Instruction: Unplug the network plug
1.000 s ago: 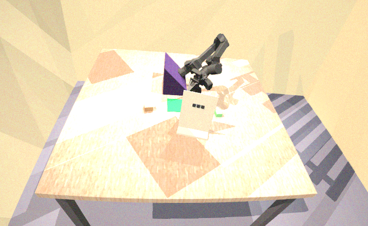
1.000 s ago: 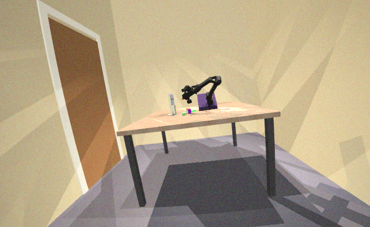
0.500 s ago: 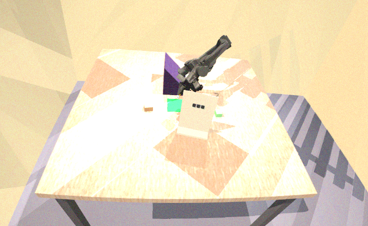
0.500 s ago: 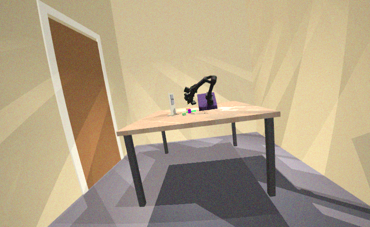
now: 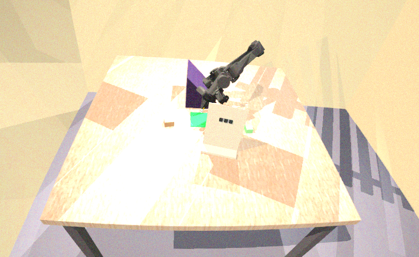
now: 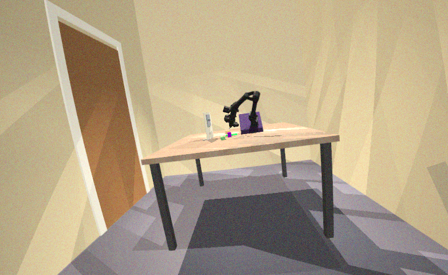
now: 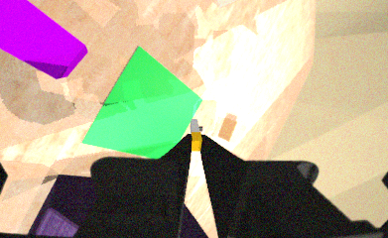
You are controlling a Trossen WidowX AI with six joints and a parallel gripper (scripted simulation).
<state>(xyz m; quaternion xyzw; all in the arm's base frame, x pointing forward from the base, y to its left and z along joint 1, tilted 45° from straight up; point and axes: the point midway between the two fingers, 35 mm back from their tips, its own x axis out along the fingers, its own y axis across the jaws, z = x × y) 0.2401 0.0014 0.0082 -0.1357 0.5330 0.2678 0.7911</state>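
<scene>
Right now the green marked square is 8 cm below my gripper tip. Also, from my gripper tip: magenta block 12 cm to the left, 6 cm below; then tan block 6 cm ahead, 16 cm to the right, 6 cm below; then network plug 1 cm ahead.
</scene>
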